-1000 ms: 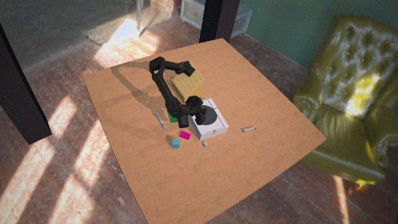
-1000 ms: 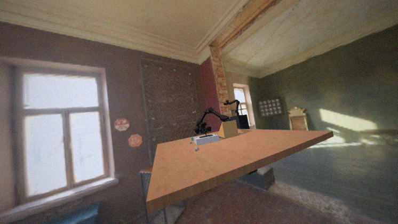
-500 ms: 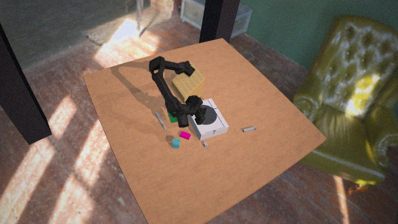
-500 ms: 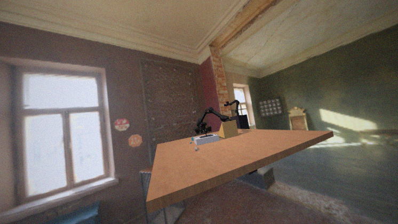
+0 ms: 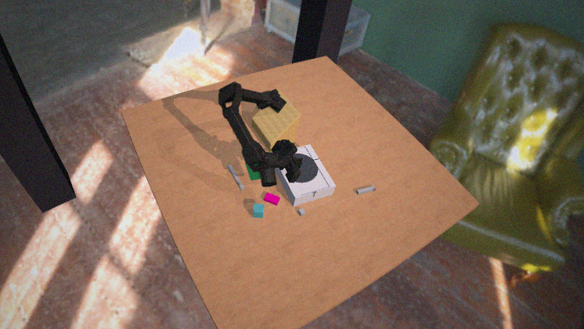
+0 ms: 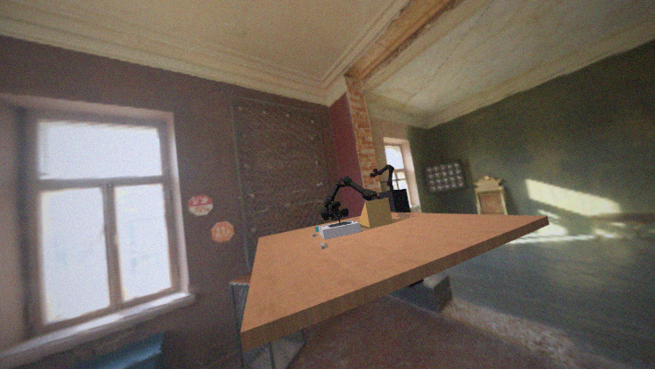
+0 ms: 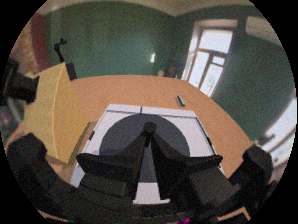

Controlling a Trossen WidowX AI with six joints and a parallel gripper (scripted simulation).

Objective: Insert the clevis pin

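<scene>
Now: gripper tip 20 mm short of the rimmed tray and 40 mm above it. From my gripper tip the other things lie so: dark clevis pin: 10 mm below; dark grey disc: 30 mm below; magenta block: 40 mm ahead, 170 mm to the right, 80 mm below.
</scene>
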